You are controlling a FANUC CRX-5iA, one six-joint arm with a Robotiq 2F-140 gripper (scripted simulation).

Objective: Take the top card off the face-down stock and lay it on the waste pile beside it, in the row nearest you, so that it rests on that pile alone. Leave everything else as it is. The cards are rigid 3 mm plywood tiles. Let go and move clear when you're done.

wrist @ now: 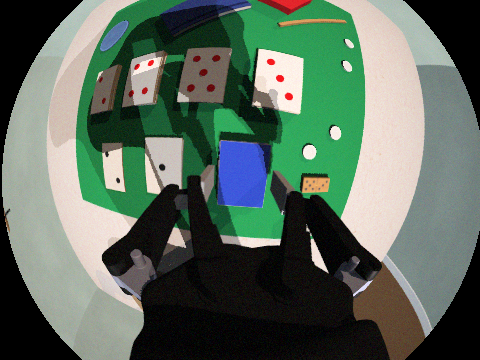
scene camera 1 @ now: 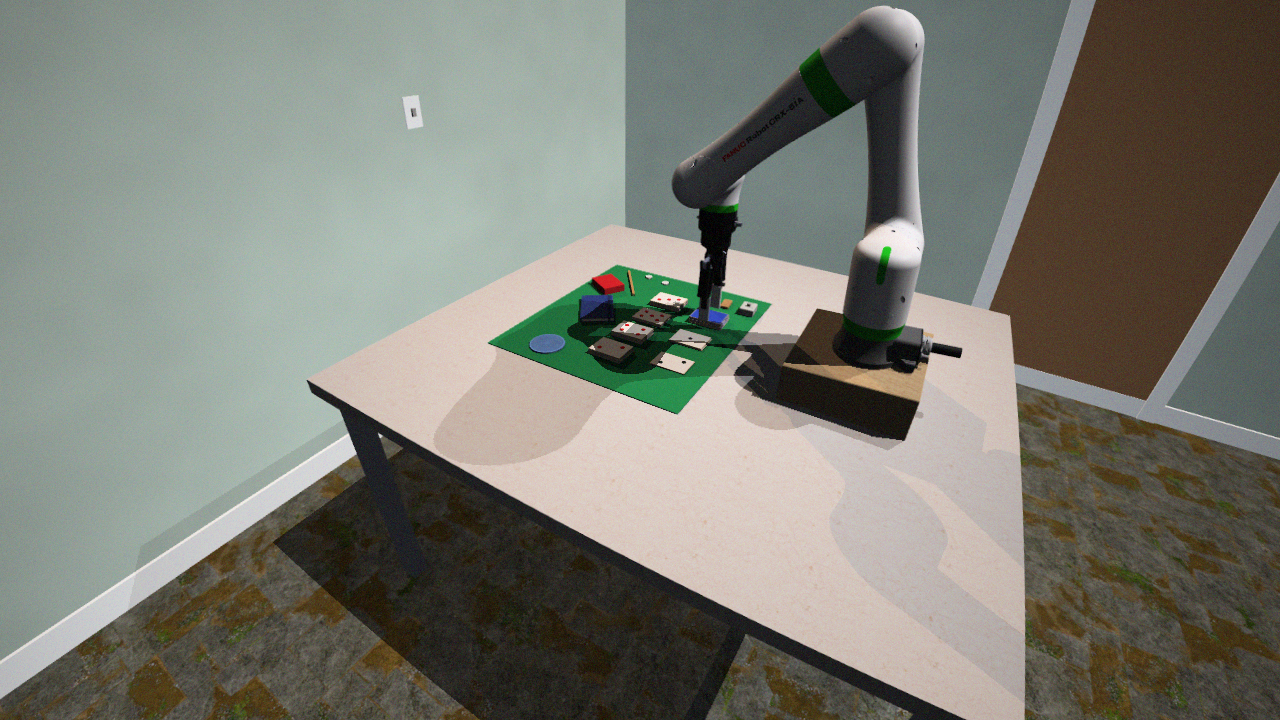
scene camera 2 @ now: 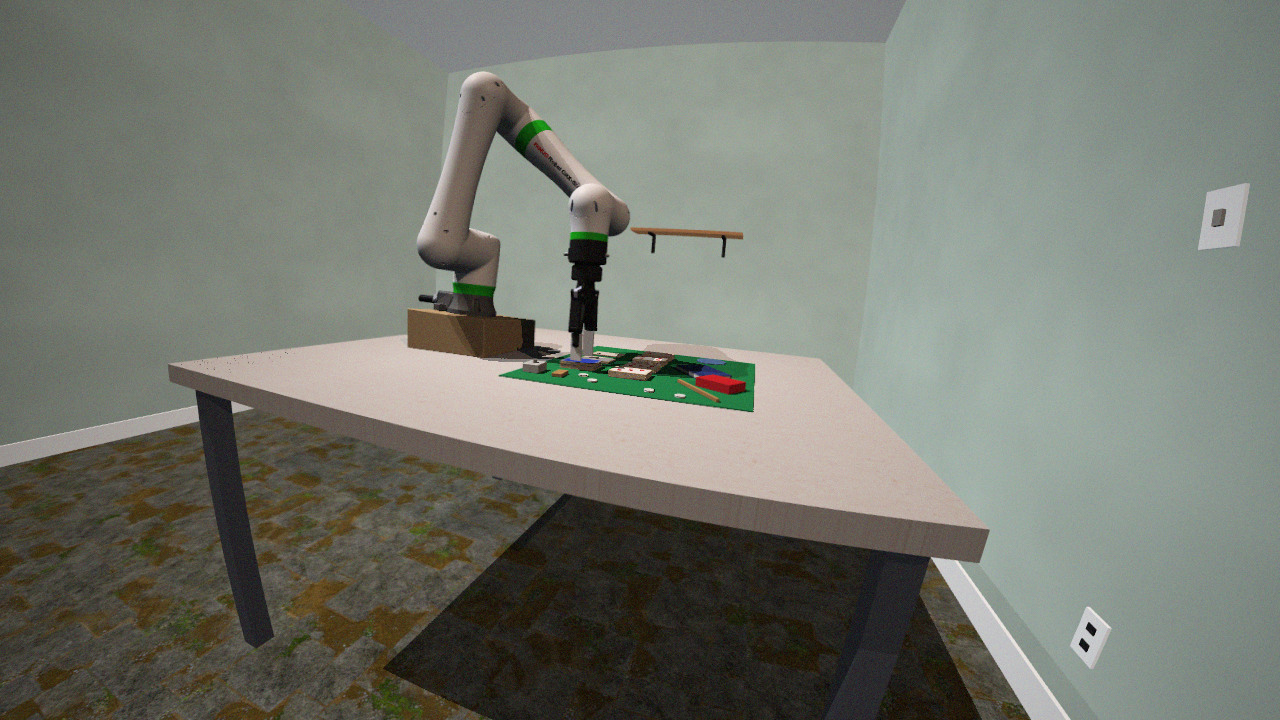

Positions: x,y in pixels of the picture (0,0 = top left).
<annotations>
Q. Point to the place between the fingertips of the gripper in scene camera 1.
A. At 709,313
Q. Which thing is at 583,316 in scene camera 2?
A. The gripper.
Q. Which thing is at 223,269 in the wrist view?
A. The gripper.
</annotations>
